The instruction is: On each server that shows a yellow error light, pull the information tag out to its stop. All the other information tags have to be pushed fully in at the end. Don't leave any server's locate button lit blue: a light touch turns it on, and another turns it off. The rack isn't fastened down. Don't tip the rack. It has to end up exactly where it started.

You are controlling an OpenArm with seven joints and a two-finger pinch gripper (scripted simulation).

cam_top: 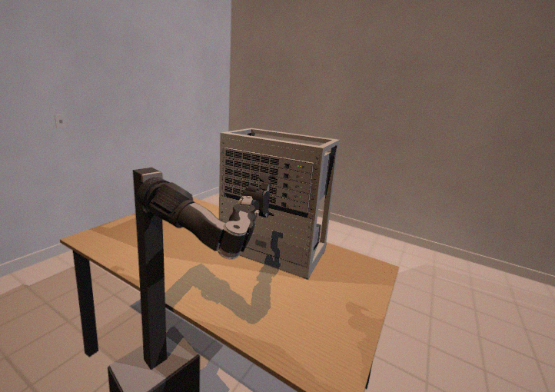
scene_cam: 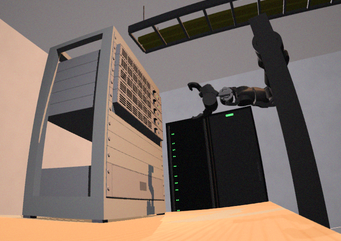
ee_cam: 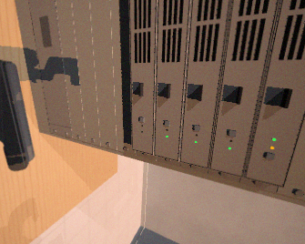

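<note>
My gripper is now 16 cm short of the locate button and 4 cm below it.
</note>
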